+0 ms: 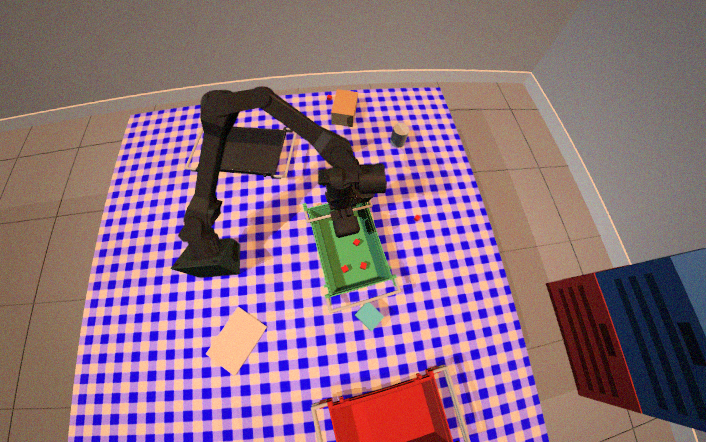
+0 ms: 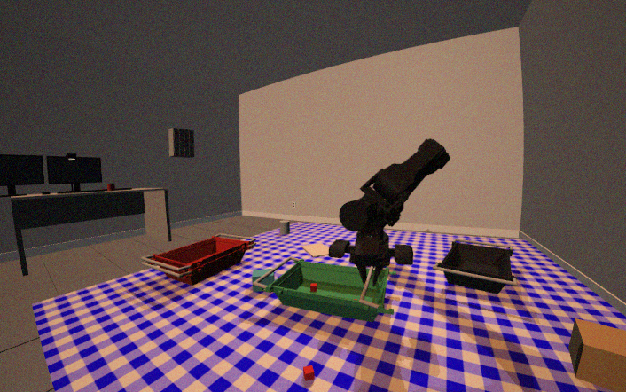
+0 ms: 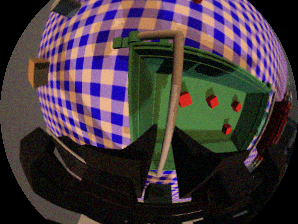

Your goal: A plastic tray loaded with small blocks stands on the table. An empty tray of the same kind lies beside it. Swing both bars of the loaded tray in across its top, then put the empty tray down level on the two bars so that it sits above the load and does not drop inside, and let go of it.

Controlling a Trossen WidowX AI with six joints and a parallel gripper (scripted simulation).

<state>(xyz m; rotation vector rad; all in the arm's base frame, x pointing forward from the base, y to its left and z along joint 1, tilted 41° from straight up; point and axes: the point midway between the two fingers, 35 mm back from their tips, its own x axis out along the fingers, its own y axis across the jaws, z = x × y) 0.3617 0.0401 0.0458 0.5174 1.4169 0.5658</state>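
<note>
Now: the teal cube 20 mm ahead of my gripper tip, 290 mm to the right of it and 30 mm below it. Also, from my gripper tip: orange box (100 mm ahead, 430 mm to the left, 20 mm below); then black tray (270 mm behind, 290 mm to the left, 10 mm below); then beige sheet (340 mm behind, 290 mm to the right, 50 mm below).
</note>
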